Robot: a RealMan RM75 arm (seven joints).
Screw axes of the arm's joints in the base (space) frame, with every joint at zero. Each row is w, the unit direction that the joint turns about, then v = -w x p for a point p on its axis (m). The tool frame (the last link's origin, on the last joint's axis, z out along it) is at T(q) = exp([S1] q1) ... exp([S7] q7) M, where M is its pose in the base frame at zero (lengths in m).
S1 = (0, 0, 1, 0.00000, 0.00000, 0.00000)
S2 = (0, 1, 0, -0.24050, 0.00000, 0.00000)
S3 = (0, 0, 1, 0.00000, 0.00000, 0.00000)
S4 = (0, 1, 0, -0.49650, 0.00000, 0.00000)
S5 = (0, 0, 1, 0.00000, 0.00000, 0.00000)
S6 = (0, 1, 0, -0.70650, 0.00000, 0.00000)
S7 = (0, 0, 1, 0.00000, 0.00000, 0.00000)
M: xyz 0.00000 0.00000 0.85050 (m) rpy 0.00 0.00 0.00 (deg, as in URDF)
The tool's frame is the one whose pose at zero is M.
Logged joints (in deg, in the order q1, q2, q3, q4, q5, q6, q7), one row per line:
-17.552 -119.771 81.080 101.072 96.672 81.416 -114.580
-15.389 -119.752 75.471 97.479 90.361 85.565 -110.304
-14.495 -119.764 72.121 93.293 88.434 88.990 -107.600
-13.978 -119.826 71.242 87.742 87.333 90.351 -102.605
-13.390 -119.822 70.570 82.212 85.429 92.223 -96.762
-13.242 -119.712 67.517 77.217 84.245 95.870 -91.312
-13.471 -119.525 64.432 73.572 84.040 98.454 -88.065
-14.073 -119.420 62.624 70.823 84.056 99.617 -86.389
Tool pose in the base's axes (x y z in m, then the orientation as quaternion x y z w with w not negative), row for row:
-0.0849 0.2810 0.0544 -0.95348 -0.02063 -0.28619 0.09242
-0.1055 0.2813 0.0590 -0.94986 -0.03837 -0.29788 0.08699
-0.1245 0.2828 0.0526 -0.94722 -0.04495 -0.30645 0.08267
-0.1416 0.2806 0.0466 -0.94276 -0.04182 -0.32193 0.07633
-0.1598 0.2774 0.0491 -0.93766 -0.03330 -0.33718 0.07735
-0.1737 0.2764 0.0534 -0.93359 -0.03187 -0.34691 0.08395
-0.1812 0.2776 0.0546 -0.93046 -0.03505 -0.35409 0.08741
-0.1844 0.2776 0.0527 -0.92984 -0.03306 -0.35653 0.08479
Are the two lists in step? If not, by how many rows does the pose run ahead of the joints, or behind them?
The pose runs 1 row ahead of the joints: the pose in row i belongs to the joints in row i + 1.
